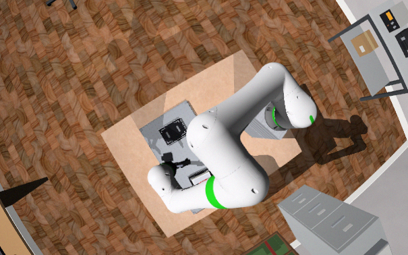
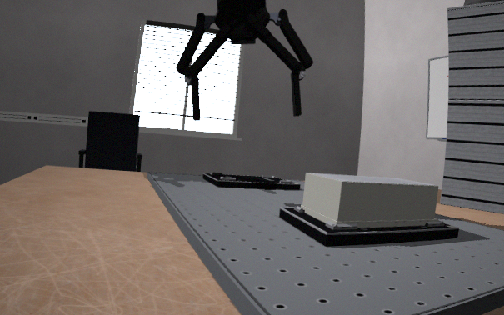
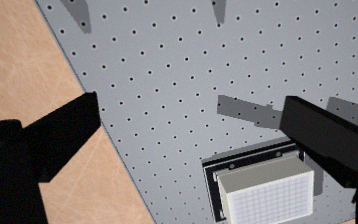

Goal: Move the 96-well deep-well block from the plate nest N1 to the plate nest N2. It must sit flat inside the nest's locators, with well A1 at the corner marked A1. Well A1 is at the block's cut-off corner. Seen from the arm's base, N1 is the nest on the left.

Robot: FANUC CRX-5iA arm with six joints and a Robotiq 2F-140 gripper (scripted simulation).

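My gripper is now 190 mm to the right of the 96-well deep-well block, 110 mm past it and 90 mm above it. From my hand the other things lie so: black nest 190 mm to the left, 120 mm below, 110 mm behind.
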